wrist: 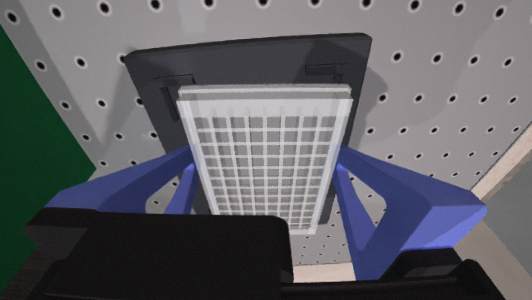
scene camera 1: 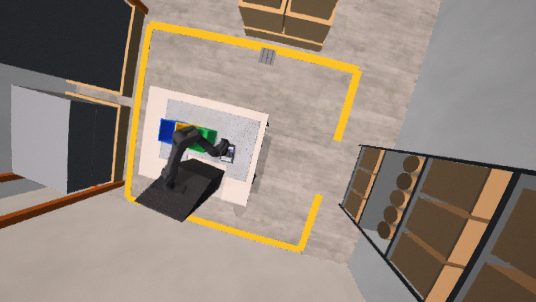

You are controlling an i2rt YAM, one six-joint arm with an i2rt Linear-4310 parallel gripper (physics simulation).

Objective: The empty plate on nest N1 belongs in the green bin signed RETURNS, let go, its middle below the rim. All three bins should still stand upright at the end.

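Places are measured from the arm's base along level axes (x back, y right, z up), in centimetres.
Where they show: gripper, between the fingertips: (wrist: 265, 150) (scene camera 1: 228, 151); arm's base, origin of its link: (scene camera 1: 169, 187).
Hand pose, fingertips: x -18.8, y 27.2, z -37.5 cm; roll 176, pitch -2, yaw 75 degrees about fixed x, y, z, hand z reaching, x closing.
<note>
Things, the pixels of their top centre, and the offset from my fingertips. Level surfaces: height alone.
- clear plate, centre of its top: (wrist: 266, 189) dz +1.6, dx +1.9, dy -0.5 cm
- dark grey nest, centre of its top: (wrist: 259, 172) (scene camera 1: 227, 153) dz +0.1, dx +1.6, dy -0.9 cm
- green bin, centre of its top: (scene camera 1: 197, 139) dz +16.6, dx -10.8, dy -17.3 cm
- yellow bin, centre of its top: (scene camera 1: 182, 135) dz +16.6, dx -14.2, dy -29.8 cm
- blue bin, centre of its top: (scene camera 1: 166, 131) dz +16.6, dx -17.6, dy -42.4 cm
- perforated grey board, height of its surface: dz -1.3 cm
- pale table, height of its surface: dz -2.7 cm
The clear plate (wrist: 265, 135) with a grid of square wells sits over the dark grey nest (wrist: 240, 60), long side running away from the camera. The wells look empty. My gripper (wrist: 265, 150) (scene camera 1: 229, 151) is shut on the plate, one blue finger against each long side. I cannot tell whether the plate is raised off the nest. The green bin (scene camera 1: 209, 135) (wrist: 37, 130) stands upright to the left of the nest; its sign cannot be read. The yellow bin (scene camera 1: 180, 125) is partly hidden by the arm, and the blue bin (scene camera 1: 166, 131) stands at the far left of the row.
The perforated grey board (scene camera 1: 240, 127) (wrist: 415, 30) lies on the pale table (scene camera 1: 156, 102). The black arm base (scene camera 1: 182, 202) stands at the table's lower edge, and the arm arches over the bins. Yellow floor lines surround the table; a shelf rack (scene camera 1: 409, 205) stands at the right.
</note>
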